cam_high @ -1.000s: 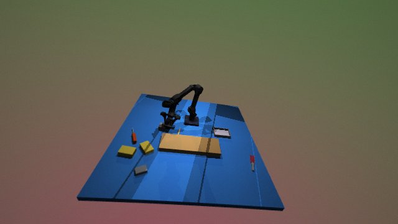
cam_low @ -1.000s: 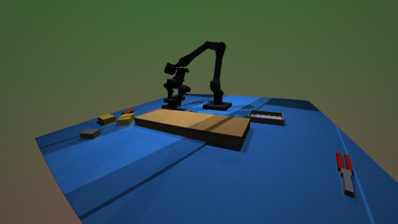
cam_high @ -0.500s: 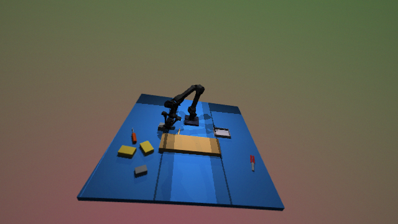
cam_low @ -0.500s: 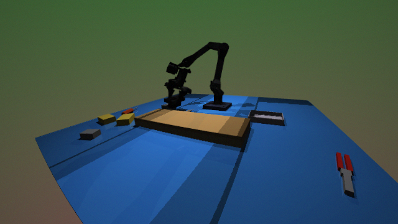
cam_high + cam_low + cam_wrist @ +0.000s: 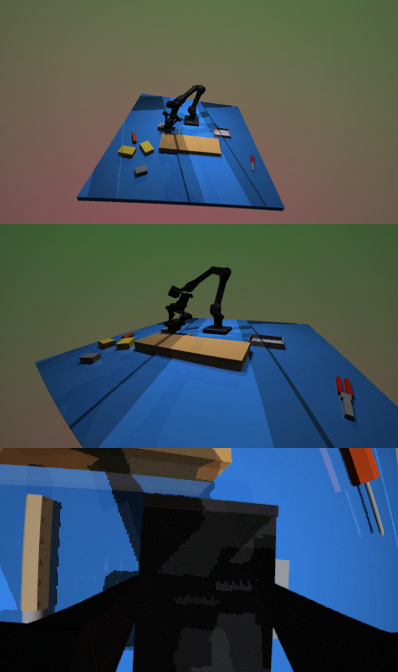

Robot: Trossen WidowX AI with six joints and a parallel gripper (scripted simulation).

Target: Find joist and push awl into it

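The grey block lies 3 cm behind my gripper tip, 6 cm to the right of it and 5 cm below it. From my gripper tip the other things lie so: stud finder: 3 cm behind, 3 cm below; grey tray: 3 cm ahead, 54 cm to the left, 6 cm below.
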